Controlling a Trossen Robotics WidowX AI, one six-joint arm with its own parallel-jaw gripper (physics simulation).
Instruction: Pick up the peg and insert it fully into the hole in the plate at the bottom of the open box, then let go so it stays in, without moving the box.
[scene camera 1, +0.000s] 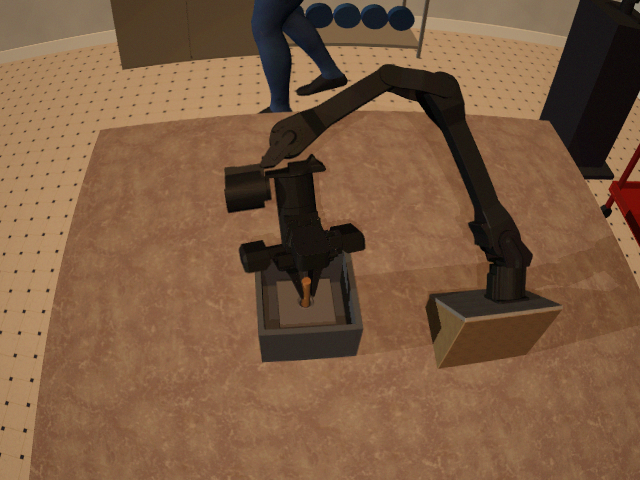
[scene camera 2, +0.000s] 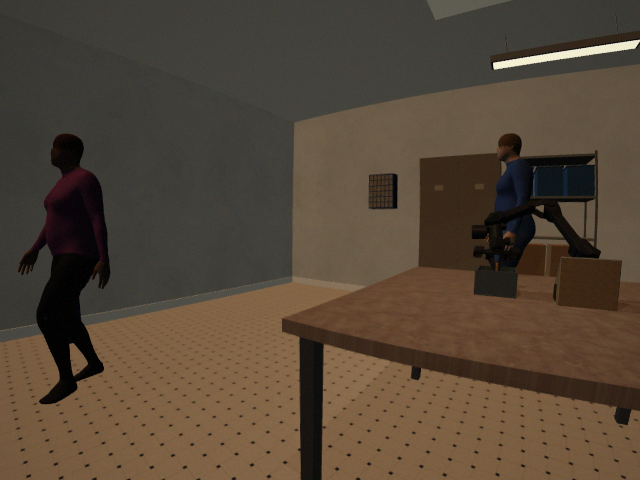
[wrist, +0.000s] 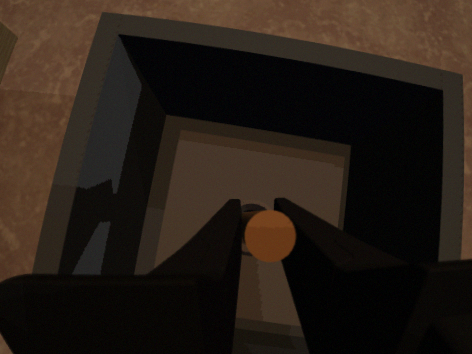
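Seen in the pictures: gripper, fingertip midpoint: (scene camera 1: 307, 297) (wrist: 256, 209); arm's base, origin of the base link: (scene camera 1: 506, 298) (scene camera 2: 592, 275).
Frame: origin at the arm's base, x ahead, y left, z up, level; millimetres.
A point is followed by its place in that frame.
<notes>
An orange peg (scene camera 1: 306, 290) @(x 338, y -54, z 1 mm) (scene camera 2: 497, 267) @(x 335, y -55, z 0 mm) (wrist: 270, 236) @(x 338, y -61, z 17 mm) stands nearly upright inside the open grey box (scene camera 1: 310, 345) @(x 338, y 19, z -50 mm) (scene camera 2: 495, 283) @(x 338, y 18, z -54 mm) (wrist: 280, 42) @(x 336, y 16, z -7 mm). My gripper (scene camera 1: 307, 296) @(x 336, y -53, z -17 mm) (wrist: 256, 209) @(x 336, y -53, z -17 mm) reaches down into the box from above and is shut on the peg, with a finger on either side. The light square plate (scene camera 1: 288, 316) @(x 368, y -36, z -46 mm) (wrist: 210, 172) @(x 313, y -37, z -47 mm) lies on the box bottom. The peg's lower end is at the ringed hole (wrist: 254, 206) @(x 338, y -51, z -45 mm) in the plate. A dark crescent of the hole shows beyond the peg in the wrist view. How deep the peg sits is hidden.
The box walls stand close around my fingers on all sides. The arm's wooden base block (scene camera 1: 496, 338) @(x 37, y 68, z -10 mm) (scene camera 2: 589, 283) @(x 25, y 69, z -19 mm) stands on the table (scene camera 1: 206, 413) @(x 519, y 113, z -104 mm) (scene camera 2: 413, 325) @(x 530, y 491, z -104 mm) to the right of the box. A person in blue (scene camera 1: 273, 51) (scene camera 2: 511, 180) stands behind the table.
</notes>
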